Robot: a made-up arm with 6 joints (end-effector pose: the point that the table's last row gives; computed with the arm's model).
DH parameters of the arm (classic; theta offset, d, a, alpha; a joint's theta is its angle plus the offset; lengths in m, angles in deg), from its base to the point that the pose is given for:
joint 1: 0 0.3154 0 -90
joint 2: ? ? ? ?
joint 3: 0 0 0 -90
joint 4: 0 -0.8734 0 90
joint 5: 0 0.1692 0 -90
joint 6: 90 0 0 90
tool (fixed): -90 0 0 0
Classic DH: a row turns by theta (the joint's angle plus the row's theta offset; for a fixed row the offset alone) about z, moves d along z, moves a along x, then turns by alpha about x.
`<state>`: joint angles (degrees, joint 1 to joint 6).
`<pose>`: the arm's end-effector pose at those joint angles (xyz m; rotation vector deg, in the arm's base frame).
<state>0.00 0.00 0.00 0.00 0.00 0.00</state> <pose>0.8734 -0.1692 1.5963 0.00 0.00 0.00</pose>
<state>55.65 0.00 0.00 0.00 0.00 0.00</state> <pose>0.6325 0.6256 1.5963 0.00 0.00 55.65</pose>
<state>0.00 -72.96 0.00 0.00 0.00 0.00</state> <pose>-0.9687 -0.1692 1.5258 0.00 -72.96 0.00</pose>
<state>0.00 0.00 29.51 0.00 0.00 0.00</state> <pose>0.7601 -0.1692 2.0265 0.00 -29.51 0.00</pose>
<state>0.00 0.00 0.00 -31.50 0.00 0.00</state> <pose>0.8734 -0.1443 1.5079 31.50 0.00 0.00</pose>
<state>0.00 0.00 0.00 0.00 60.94 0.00</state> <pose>0.8734 -0.1692 1.5963 0.00 -60.94 0.00</pose>
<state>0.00 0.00 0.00 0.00 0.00 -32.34</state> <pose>0.8734 -0.1692 1.5963 32.34 0.00 0.00</pose>
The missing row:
joint 2: -90 0 1.2809 180
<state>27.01 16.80 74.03 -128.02 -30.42 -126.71</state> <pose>0.8035 0.5266 2.2039 -75.17 -92.00 -37.87</pose>
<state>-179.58 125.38 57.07 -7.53 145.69 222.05</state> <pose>-1.3477 0.1579 -1.2460 -37.77 -97.36 -39.87</pose>
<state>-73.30 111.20 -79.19 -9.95 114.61 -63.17</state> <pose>-0.0618 -0.3739 0.0385 85.22 28.78 -104.72</pose>
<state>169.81 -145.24 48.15 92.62 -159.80 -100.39</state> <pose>1.5151 -0.2802 -1.1036 -40.84 -157.86 19.81</pose>
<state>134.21 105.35 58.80 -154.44 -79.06 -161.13</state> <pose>-1.3526 1.1715 -0.7079 28.48 -55.69 141.97</pose>
